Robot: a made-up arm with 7 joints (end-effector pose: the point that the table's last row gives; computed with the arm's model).
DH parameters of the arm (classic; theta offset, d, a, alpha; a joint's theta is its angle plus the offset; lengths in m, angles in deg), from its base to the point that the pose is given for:
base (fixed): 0 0.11 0 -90
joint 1: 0 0.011 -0.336 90
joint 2: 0 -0.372 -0.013 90
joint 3: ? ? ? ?
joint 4: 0 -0.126 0.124 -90
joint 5: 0 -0.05 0.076 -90
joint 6: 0 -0.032 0.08 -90
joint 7: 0 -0.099 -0.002 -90
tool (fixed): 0 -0.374 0 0
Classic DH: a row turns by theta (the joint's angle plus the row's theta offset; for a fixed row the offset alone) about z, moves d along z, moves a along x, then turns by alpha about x.
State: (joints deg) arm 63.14 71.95 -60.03 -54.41 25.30 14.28 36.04
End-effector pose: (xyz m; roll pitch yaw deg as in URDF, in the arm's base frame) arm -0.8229 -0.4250 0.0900 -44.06 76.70 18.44
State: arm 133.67 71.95 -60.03 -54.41 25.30 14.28 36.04
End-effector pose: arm -0.2931 -0.4250 0.8792 115.35 32.01 175.08
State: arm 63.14 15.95 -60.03 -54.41 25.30 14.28 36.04
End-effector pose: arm -0.9826 -0.2179 0.4054 -127.61 40.30 -86.02
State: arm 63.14 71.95 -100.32 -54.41 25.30 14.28 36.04
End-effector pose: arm -0.5296 -0.5613 0.2884 -179.73 80.64 -81.89
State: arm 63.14 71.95 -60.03 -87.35 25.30 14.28 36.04
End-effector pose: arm -0.6612 -0.5352 0.1508 -84.55 47.89 -18.36
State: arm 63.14 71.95 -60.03 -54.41 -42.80 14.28 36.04
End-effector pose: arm -0.5661 -0.0260 -0.1503 -7.14 11.58 44.40
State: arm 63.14 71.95 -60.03 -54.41 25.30 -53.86 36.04
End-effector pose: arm -0.9860 -0.1962 0.3025 95.54 40.13 120.78
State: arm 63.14 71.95 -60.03 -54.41 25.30 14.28 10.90
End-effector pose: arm -0.8414 -0.4046 0.2505 -148.77 72.03 -88.30
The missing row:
joint 3: 0 -0.191 -0.069 -90
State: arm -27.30 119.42 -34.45 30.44 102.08 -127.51 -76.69
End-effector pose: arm 0.1023 -0.0043 -0.6024 82.00 -70.24 -69.93
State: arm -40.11 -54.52 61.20 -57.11 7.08 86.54 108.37
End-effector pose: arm -0.1419 -0.0759 -0.8255 4.68 -20.78 140.03
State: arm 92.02 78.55 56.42 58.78 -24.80 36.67 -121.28
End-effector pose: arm -0.5076 -0.1202 0.7569 72.74 -2.34 139.00
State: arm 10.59 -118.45 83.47 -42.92 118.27 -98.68 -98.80
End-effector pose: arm -0.6768 -0.0312 -0.3314 33.66 53.73 23.17
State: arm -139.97 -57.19 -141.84 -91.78 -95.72 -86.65 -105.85
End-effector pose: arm 0.0399 -0.0312 0.0631 -83.50 30.55 -61.38
